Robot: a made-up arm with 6 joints.
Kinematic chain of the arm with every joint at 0, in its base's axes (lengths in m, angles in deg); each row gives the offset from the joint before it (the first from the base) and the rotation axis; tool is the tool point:
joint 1: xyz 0 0 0.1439 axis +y
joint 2: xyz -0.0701 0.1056 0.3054 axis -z
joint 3: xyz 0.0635 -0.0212 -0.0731 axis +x
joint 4: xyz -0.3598 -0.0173 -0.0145 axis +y
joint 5: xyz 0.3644 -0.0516 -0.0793 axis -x
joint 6: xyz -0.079 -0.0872 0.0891 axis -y
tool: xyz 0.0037 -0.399 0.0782
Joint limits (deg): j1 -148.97..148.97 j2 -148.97..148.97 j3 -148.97..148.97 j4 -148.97..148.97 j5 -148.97..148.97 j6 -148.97..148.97
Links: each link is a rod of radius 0.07 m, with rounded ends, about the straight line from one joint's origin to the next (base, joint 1, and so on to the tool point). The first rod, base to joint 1, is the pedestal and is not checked.
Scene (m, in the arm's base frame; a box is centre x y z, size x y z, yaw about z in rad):
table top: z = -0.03
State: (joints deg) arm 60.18 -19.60 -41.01 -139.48 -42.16 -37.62
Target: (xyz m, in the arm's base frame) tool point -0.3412 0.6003 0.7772
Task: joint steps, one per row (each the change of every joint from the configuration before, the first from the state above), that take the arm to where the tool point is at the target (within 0.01 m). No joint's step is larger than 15 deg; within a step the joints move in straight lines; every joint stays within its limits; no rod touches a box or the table.
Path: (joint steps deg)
1: -10.90 0.42 -12.95 -1.16 -9.06 -1.30
2: -10.90 0.42 -12.95 -1.16 -9.06 -1.30
3: -10.89 0.42 -12.96 -1.16 -9.06 -1.30
4: -10.90 0.42 -12.95 -1.17 -9.05 -1.30

